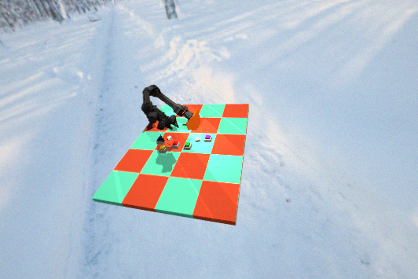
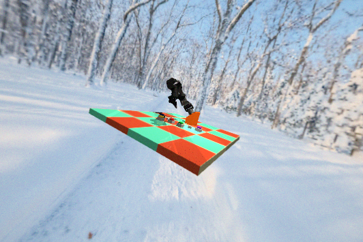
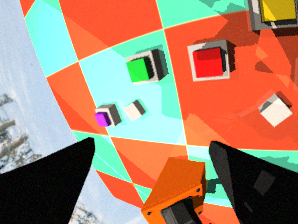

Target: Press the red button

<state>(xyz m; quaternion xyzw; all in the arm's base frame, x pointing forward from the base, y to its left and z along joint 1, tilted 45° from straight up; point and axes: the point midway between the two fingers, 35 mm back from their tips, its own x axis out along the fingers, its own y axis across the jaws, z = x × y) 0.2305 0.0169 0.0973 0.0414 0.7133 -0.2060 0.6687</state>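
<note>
Right now my gripper tip is 3 cm short of the red button, 3 cm to the left of it and 12 cm above it. Also, from my gripper tip: green button 4 cm ahead, 7 cm to the left, 12 cm below; blue button 1 cm behind, 17 cm to the right, 12 cm below; yellow button 8 cm ahead, 11 cm to the right, 12 cm below.
</note>
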